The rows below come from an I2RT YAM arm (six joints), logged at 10 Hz.
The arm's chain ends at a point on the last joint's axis. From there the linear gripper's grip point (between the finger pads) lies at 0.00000 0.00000 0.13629 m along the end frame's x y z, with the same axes.
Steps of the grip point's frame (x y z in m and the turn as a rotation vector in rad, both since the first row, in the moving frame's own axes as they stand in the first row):
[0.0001, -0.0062, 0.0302, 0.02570, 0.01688, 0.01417]
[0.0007, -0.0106, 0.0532, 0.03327, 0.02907, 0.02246]
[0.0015, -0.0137, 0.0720, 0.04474, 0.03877, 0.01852]
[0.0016, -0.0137, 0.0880, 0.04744, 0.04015, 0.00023]
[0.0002, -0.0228, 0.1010, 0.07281, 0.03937, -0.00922]
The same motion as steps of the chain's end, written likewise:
[-0.0022, -0.0027, 0.0303, 0.02570, 0.01688, 0.01417]
[-0.0033, -0.0061, 0.0533, 0.03327, 0.02907, 0.02246]
[-0.0038, -0.0077, 0.0722, 0.04474, 0.03877, 0.01852]
[-0.0039, -0.0072, 0.0883, 0.04744, 0.04015, 0.00023]
[-0.0051, -0.0129, 0.1015, 0.07281, 0.03937, -0.00922]

